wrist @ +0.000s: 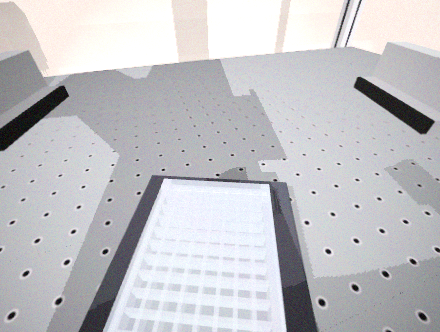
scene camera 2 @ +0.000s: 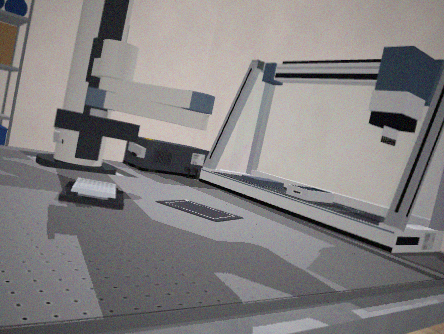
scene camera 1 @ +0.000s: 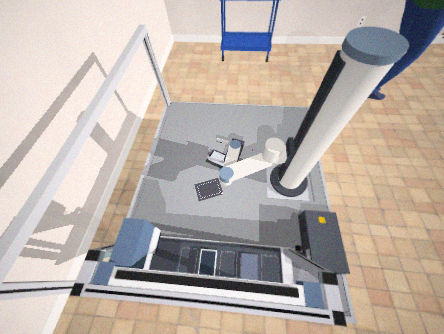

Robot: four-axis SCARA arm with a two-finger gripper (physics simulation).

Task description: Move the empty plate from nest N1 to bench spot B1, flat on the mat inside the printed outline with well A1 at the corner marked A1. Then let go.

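Pixels of known places: gripper, between the fingertips: [wrist: 214, 68] [scene camera 2: 101, 145] [scene camera 1: 212, 148]; arm's base, origin of its link: [scene camera 2: 76, 167] [scene camera 1: 288, 180].
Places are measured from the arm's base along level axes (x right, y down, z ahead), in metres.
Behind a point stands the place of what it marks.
Observation:
The clear white plate [scene camera 1: 216, 156] {x 0.142, y -0.033, z 0.518 m} [scene camera 2: 95, 188] {x 0.139, y -0.038, z 0.532 m} [wrist: 210, 240] {x 0.134, y -0.034, z 0.511 m} sits in the dark nest [scene camera 2: 120, 202] {x 0.104, y -0.025, z 0.581 m} [wrist: 296, 270] {x 0.178, y -0.025, z 0.480 m}. My gripper [scene camera 2: 97, 143] {x 0.148, y -0.126, z 0.542 m} [wrist: 214, 68] {x 0.148, y -0.126, z 0.542 m} is open and empty, above the level of the plate and apart from it. In the wrist view its fingers stand wide at the left and right, and the plate shows low between their lines, its near end cut off. The dark mat [scene camera 1: 208, 189] {x -0.119, y -0.015, z 0.547 m} [scene camera 2: 200, 210] {x -0.110, y -0.015, z 0.556 m} with a printed outline lies flat on the bench, with no plate on it. The A1 mark is not readable.
A gantry machine [scene camera 1: 210, 282] [scene camera 2: 300, 220] with a deck runs along one bench side. A dark box [scene camera 1: 324, 240] {x -0.408, y -0.127, z -0.114 m} [scene camera 2: 167, 157] {x -0.346, y -0.076, z -0.034 m} stands near the arm's column [scene camera 1: 330, 120] {x -0.070, y -0.649, z 0.026 m}. A blue cart [scene camera 1: 246, 42] stands beyond the bench, and a person's leg [scene camera 1: 417, 40] shows at the upper right.

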